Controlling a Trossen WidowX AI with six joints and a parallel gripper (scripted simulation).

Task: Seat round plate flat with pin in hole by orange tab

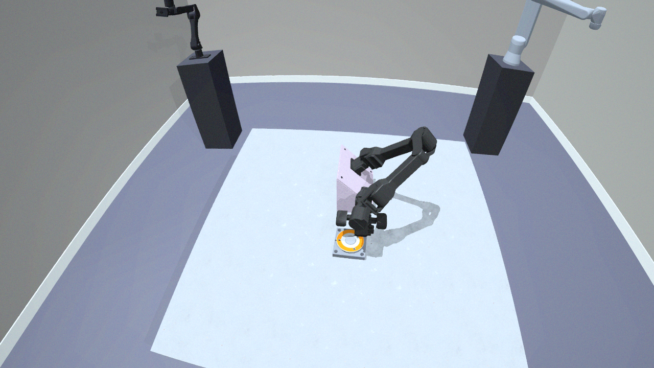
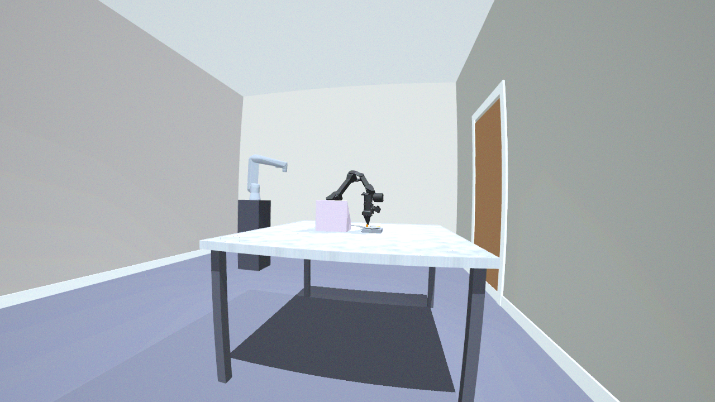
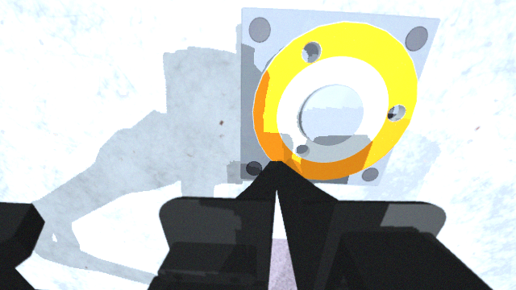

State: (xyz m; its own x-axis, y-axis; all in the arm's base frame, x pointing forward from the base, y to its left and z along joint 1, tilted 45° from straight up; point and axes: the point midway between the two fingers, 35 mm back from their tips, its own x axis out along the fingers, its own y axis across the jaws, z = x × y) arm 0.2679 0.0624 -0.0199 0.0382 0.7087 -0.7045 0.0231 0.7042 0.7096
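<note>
My gripper tip is 20 mm to the left of the round plate, 20 mm short of it and 10 mm above it. From my gripper tip the other things lie so: grey square base: 40 mm to the right, 40 mm ahead, 20 mm below.
</note>
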